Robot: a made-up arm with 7 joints.
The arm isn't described. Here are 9 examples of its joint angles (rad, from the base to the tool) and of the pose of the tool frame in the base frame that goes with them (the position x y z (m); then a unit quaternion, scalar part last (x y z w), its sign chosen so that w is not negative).
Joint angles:
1: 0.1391 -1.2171 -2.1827 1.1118 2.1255 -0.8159 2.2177
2: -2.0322 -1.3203 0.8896 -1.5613 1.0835 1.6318 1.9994
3: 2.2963 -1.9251 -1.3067 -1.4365 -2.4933 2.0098 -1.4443
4: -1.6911 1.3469 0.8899 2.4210 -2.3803 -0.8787 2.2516
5: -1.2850 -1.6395 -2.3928 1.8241 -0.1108 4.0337 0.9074
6: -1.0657 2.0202 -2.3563 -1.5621 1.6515 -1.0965 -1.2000
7: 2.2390 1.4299 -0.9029 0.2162 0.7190 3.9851 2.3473
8: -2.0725 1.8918 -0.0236 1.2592 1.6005 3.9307 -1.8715
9: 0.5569 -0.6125 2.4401 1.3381 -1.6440 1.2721 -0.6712
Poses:
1: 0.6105 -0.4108 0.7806 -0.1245 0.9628 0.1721 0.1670
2: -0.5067 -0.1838 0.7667 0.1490 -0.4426 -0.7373 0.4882
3: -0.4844 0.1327 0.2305 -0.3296 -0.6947 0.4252 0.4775
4: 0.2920 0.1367 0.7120 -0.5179 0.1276 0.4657 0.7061
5: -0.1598 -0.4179 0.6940 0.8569 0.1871 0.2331 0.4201
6: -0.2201 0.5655 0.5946 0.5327 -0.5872 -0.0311 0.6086
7: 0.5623 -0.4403 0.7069 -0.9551 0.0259 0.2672 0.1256
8: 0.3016 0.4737 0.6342 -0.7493 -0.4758 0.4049 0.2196
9: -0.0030 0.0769 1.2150 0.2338 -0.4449 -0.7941 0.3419
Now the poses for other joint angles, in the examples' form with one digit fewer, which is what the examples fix.
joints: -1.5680 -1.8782 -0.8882 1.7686 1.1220 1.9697 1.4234
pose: -0.376 -0.289 0.185 -0.285 -0.754 0.144 0.574
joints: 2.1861 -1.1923 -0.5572 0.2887 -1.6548 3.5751 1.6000
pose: -0.373 0.594 0.725 0.315 -0.827 0.239 0.401
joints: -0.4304 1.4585 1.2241 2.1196 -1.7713 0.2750 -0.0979
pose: -0.094 0.467 0.579 0.031 0.033 0.228 0.972
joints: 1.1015 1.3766 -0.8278 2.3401 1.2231 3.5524 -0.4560
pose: 0.077 -0.226 0.685 0.236 -0.854 0.462 0.016
